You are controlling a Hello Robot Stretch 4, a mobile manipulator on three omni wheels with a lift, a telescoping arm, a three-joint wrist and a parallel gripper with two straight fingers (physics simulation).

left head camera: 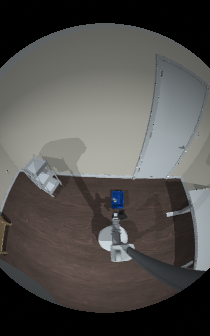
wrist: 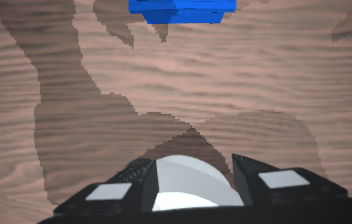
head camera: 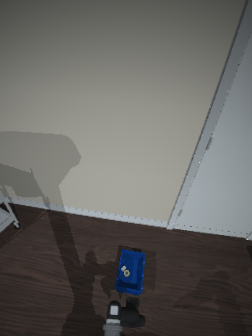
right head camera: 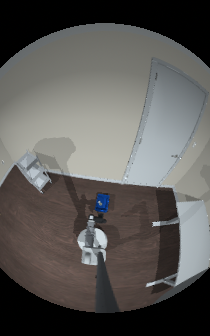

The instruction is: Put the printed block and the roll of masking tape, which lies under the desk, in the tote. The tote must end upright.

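Places are measured from the robot's base along level axes (x ahead, y left, z up), in millimetres.
Where they show: gripper, between the fingertips: (wrist: 195,172).
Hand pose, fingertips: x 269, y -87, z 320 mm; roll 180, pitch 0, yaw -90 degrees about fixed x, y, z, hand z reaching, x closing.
After its pixels a point has its place.
The blue tote (head camera: 142,272) {y -194, x 625, z 91 mm} (left head camera: 122,199) {y -191, x 618, z 92 mm} (right head camera: 107,203) {y -197, x 618, z 92 mm} (wrist: 182,11) {y -90, x 492, z 78 mm} stands upright on the floor. The small white printed block (head camera: 123,269) {y -47, x 670, z 1 mm} and the pale yellow roll of masking tape (head camera: 126,273) lie inside it, close beside each other. In the wrist view part of one end of the tote shows at the top edge, and its inside is hidden. My gripper (head camera: 132,302) (wrist: 195,172) {y -87, x 269, z 320 mm} is open and empty, above the floor beyond the tote's near end, on the robot's side. The round white base shows below, between the fingers.
A white desk (left head camera: 203,230) {y -1102, x -236, z 692 mm} (right head camera: 194,245) {y -1228, x -291, z 692 mm} stands at the right. A white shelf cart (left head camera: 36,166) {y 1241, x 923, z 634 mm} (right head camera: 28,161) {y 1236, x 924, z 634 mm} stands at the left by the wall. A grey door (head camera: 220,170) {y -696, x 1101, z 788 mm} (left head camera: 175,120) {y -863, x 1089, z 1286 mm} (right head camera: 167,120) {y -809, x 1092, z 1364 mm} is in the wall behind the tote. Part of a wooden piece (left head camera: 4,235) {y 2420, x -613, z 98 mm} shows at the far left.
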